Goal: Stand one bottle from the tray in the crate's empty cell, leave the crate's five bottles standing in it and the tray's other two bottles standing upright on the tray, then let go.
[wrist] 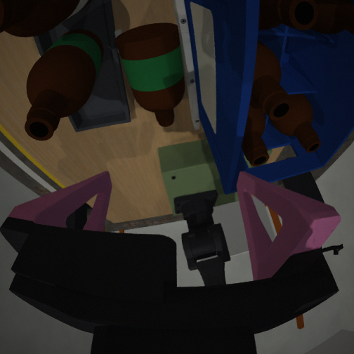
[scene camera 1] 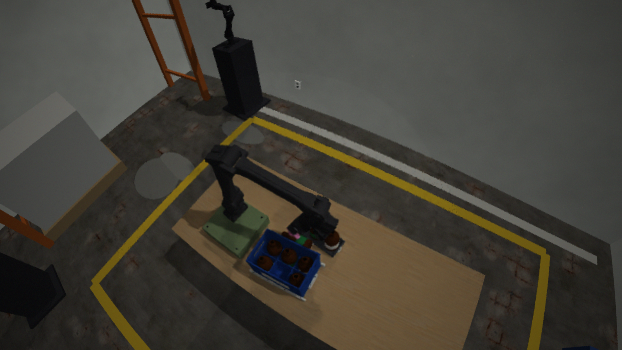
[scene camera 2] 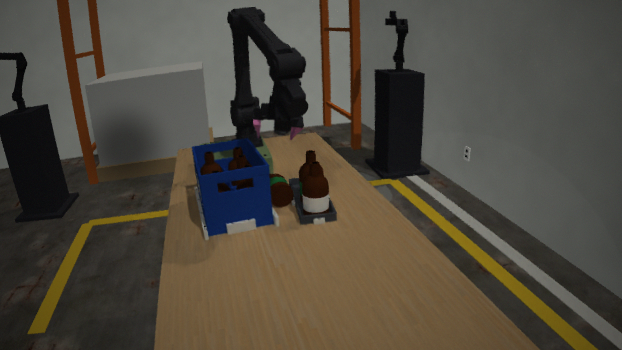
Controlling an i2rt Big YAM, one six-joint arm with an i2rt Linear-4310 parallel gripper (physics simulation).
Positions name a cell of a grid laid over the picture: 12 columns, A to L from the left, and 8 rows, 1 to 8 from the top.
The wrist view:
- my gripper: F5
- green-labelled bottle: C2
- green-labelled bottle: F2
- green-labelled bottle: J3
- white-labelled bottle: K3
